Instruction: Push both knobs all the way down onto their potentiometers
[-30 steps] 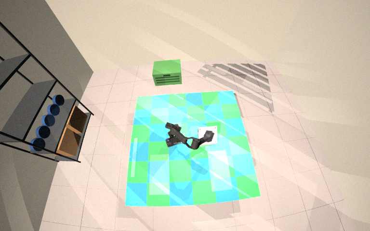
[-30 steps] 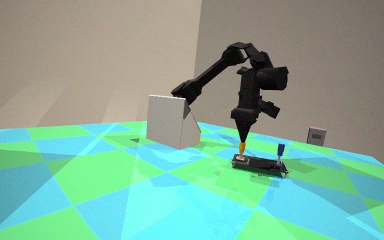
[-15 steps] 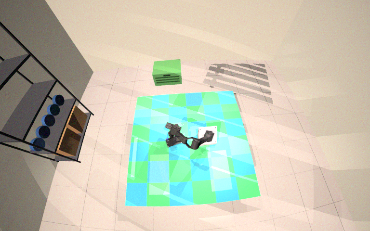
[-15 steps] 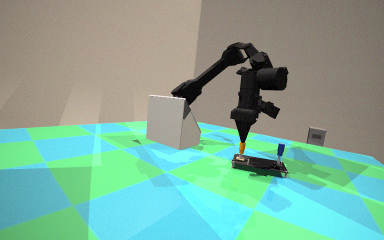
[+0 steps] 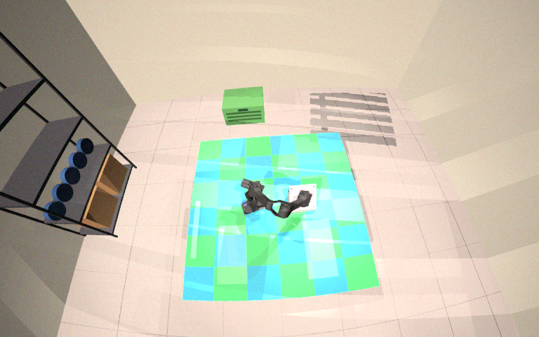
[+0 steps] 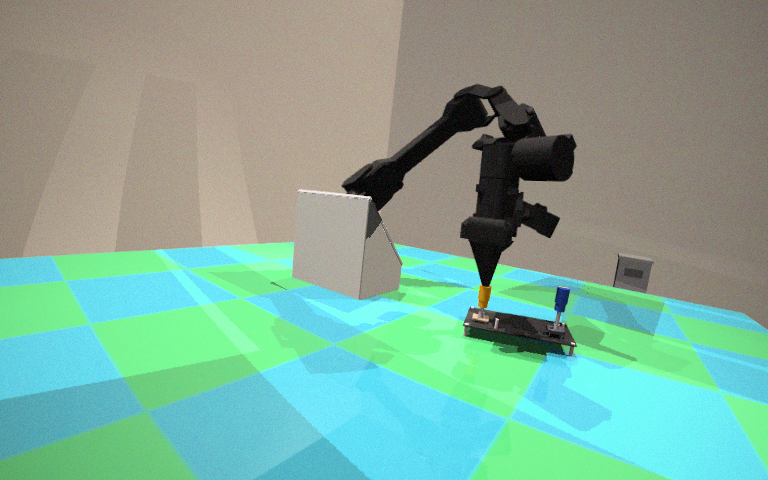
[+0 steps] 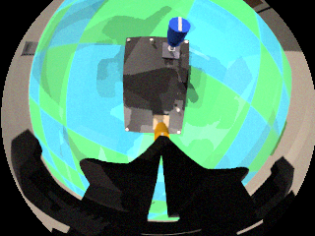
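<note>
My gripper tip is 10 mm above the orange knob. From my gripper tip the other things lie so: blue knob 100 mm ahead, 40 mm to the left.
</note>
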